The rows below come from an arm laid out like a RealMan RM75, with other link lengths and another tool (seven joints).
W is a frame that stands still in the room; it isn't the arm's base.
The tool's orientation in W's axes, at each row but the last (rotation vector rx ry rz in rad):
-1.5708, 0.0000, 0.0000
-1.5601, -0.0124, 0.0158
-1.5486, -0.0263, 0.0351
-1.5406, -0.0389, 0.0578
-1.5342, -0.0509, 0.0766
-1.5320, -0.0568, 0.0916
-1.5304, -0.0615, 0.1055
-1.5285, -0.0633, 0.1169
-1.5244, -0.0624, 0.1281
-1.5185, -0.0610, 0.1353
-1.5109, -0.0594, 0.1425
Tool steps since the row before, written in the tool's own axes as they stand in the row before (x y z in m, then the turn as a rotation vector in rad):
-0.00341, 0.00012, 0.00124, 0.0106, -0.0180, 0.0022
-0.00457, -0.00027, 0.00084, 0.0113, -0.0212, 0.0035
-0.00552, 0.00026, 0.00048, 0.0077, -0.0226, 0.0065
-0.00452, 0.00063, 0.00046, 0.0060, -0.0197, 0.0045
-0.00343, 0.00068, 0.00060, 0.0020, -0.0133, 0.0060
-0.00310, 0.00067, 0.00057, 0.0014, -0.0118, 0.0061
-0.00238, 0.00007, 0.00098, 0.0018, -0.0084, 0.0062
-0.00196, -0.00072, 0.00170, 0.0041, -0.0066, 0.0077
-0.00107, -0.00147, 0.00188, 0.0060, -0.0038, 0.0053
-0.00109, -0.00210, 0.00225, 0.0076, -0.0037, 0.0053
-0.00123, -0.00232, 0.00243, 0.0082, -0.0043, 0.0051
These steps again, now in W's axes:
-0.00341, 0.00124, -0.00012, 0.0106, 0.0022, 0.0180
-0.00458, 0.00075, 0.00029, 0.0113, 0.0035, 0.0212
-0.00554, 0.00027, -0.00022, 0.0076, 0.0063, 0.0227
-0.00455, 0.00020, -0.00057, 0.0060, 0.0043, 0.0198
-0.00348, 0.00034, -0.00061, 0.0017, 0.0057, 0.0135
-0.00316, 0.00030, -0.00058, 0.0011, 0.0058, 0.0120
-0.00247, 0.00072, 0.00003, 0.0014, 0.0060, 0.0086
-0.00211, 0.00143, 0.00085, 0.0034, 0.0079, 0.0068
-0.00122, 0.00167, 0.00160, 0.0055, 0.0058, 0.0038
-0.00125, 0.00199, 0.00226, 0.0071, 0.0060, 0.0036
-0.00140, 0.00212, 0.00252, 0.0077, 0.0059, 0.0042

